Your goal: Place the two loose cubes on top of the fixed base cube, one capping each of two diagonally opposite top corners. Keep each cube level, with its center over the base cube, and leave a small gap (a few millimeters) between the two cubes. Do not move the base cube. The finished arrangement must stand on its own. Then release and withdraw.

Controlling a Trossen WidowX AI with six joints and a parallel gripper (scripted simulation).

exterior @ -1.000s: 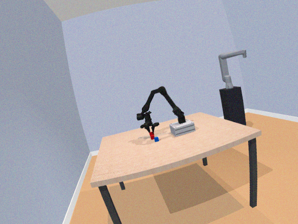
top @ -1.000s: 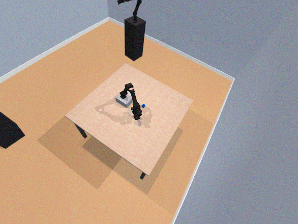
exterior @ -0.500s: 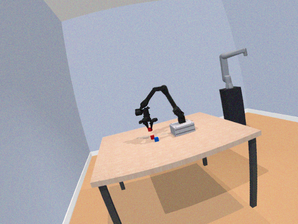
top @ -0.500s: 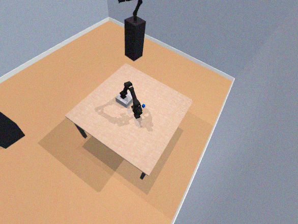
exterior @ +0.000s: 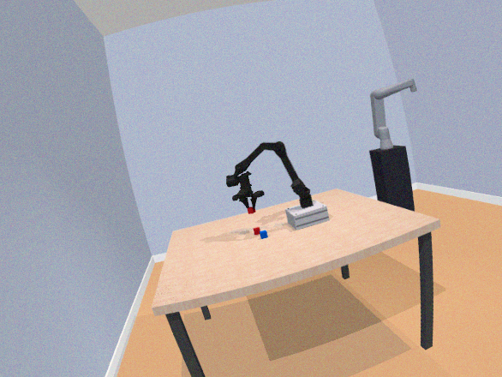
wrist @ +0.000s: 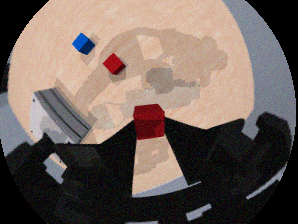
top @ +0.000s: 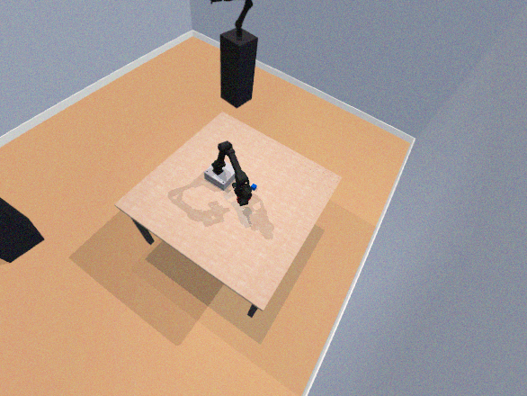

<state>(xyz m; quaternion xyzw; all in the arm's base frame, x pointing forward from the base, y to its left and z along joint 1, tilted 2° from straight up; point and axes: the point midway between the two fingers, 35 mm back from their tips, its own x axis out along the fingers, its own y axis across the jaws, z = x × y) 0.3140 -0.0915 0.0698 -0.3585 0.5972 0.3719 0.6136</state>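
Right now my gripper tip is 4 cm past the blue cube, 22 cm to the right of it and 10 cm above it. The rest, counted from my gripper tip: red cube: 1 cm behind, 11 cm to the left, 10 cm below.
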